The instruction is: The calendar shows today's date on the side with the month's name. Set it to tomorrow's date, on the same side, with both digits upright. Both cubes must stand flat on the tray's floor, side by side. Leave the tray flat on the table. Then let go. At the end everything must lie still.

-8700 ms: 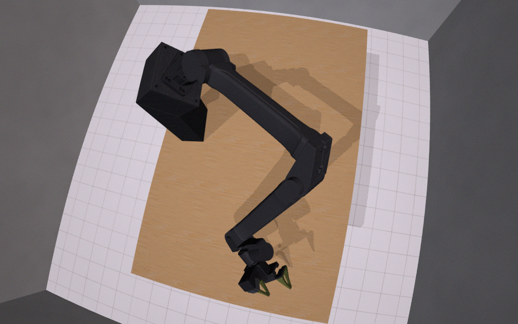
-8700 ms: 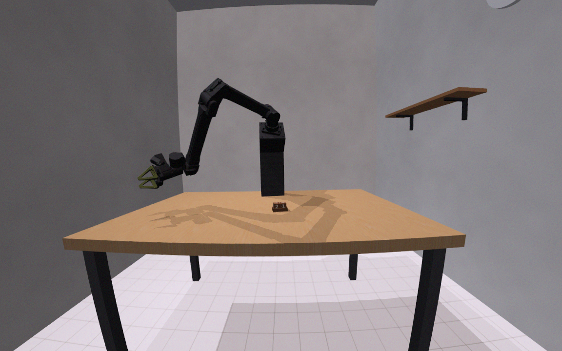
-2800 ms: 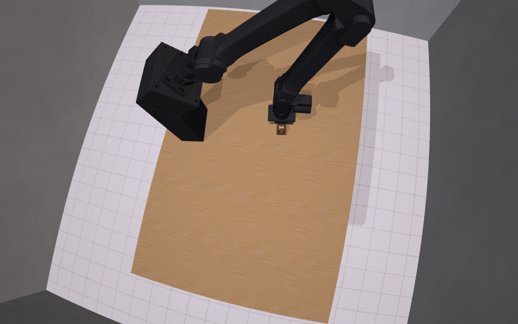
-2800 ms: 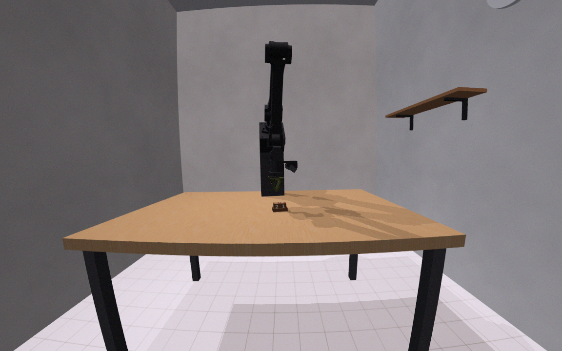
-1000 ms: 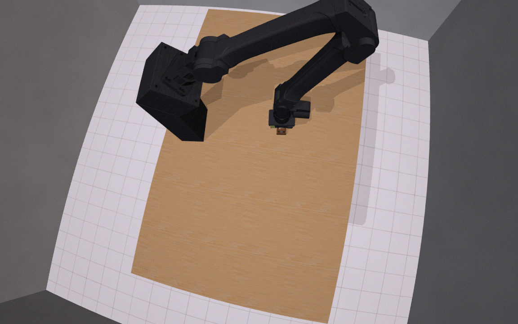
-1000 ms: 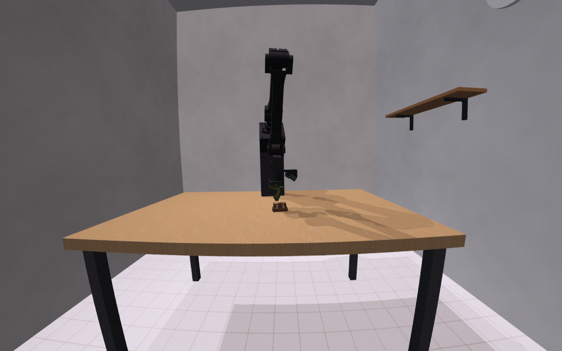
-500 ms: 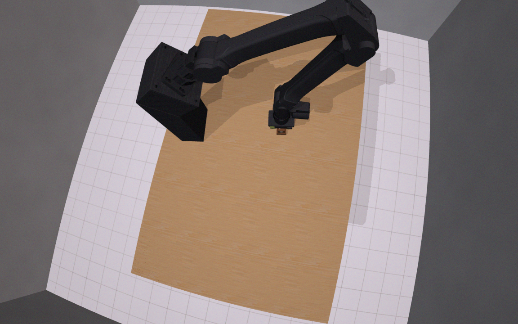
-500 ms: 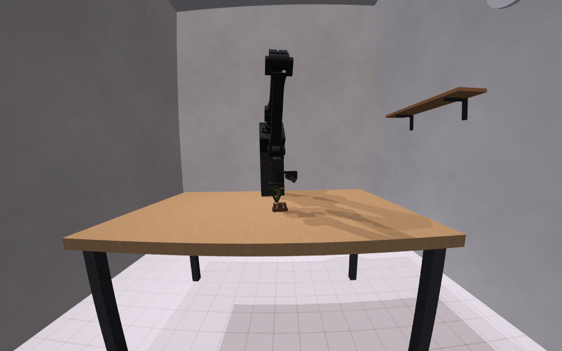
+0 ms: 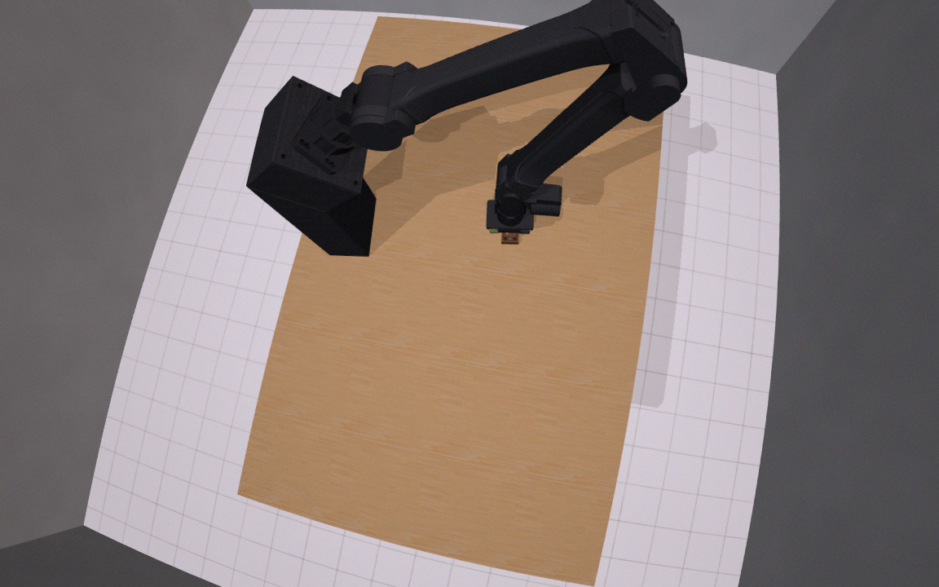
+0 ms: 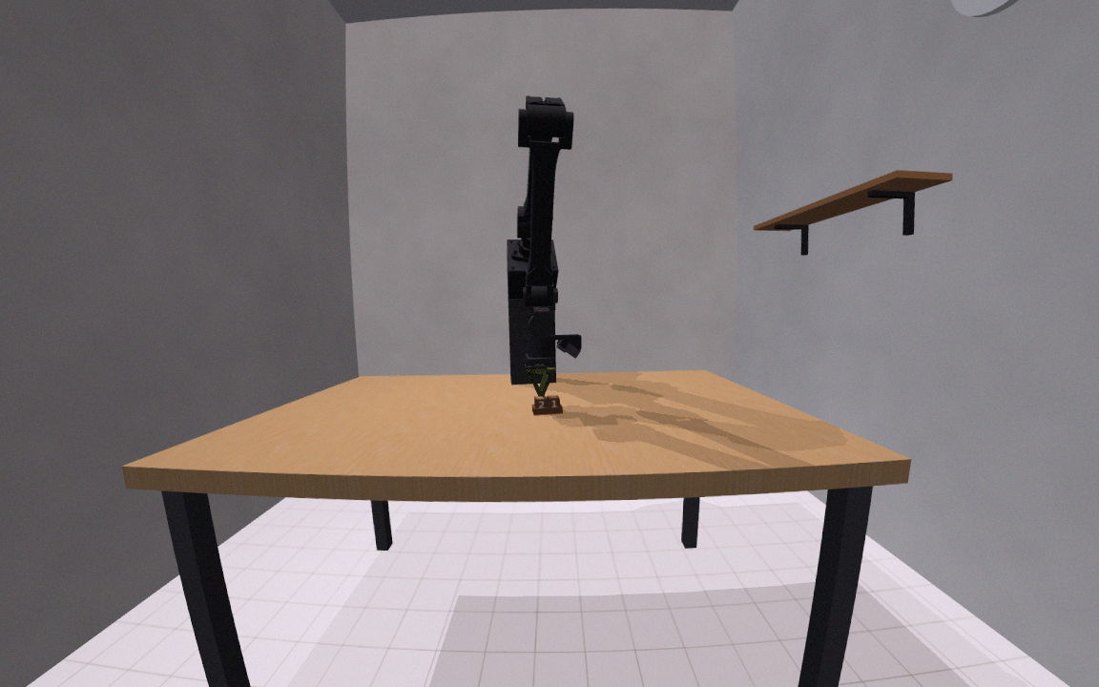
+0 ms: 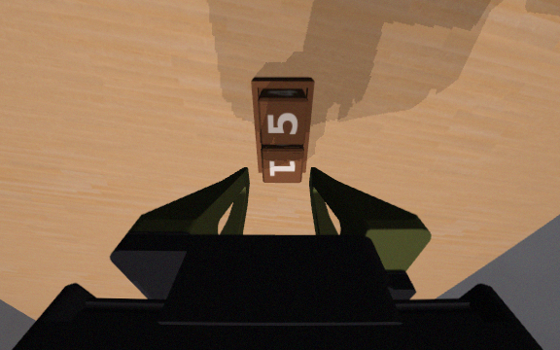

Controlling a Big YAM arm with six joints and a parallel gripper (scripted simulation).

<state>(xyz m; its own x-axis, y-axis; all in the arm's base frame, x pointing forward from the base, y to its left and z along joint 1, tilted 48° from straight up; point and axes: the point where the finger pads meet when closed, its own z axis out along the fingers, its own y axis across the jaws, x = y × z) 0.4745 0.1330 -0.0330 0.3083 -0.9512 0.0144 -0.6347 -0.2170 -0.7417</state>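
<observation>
Right now my hand is 3 cm above the cube. From my hand the other things lie so: brown calendar tray 5 cm below, 2 cm to the left, 1 cm behind.
</observation>
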